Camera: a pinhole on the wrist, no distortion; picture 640 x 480 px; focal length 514.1 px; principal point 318.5 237.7 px. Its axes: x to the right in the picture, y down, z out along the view. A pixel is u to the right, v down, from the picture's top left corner.
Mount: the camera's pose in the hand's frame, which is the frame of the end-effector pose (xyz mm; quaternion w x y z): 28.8 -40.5 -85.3 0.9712 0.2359 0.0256 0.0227
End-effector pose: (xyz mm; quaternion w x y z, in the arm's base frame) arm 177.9 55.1 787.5 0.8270 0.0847 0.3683 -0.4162
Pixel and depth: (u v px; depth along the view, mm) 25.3 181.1 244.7
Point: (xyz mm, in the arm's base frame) 70.7 -59.0 971.8
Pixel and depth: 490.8 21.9 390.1
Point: 79.2 -371.3 848.1
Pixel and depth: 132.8 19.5 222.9
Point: 30.1 -102.8 901.3
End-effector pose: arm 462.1 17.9 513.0 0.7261 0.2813 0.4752 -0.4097
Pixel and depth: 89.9 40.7 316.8
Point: 250.6 -221.5 645.7
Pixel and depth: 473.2 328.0 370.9
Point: 494.2 -323.5 467.6
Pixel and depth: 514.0 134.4 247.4
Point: 375.3 -211.0 423.2
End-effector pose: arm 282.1 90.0 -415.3 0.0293 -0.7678 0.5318 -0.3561
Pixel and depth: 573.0 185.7 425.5
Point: 690.9 -108.0 -364.2
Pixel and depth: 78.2 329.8 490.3
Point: 640.2 188.0 -717.2
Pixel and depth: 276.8 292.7 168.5
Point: 410.2 89.1 -413.6
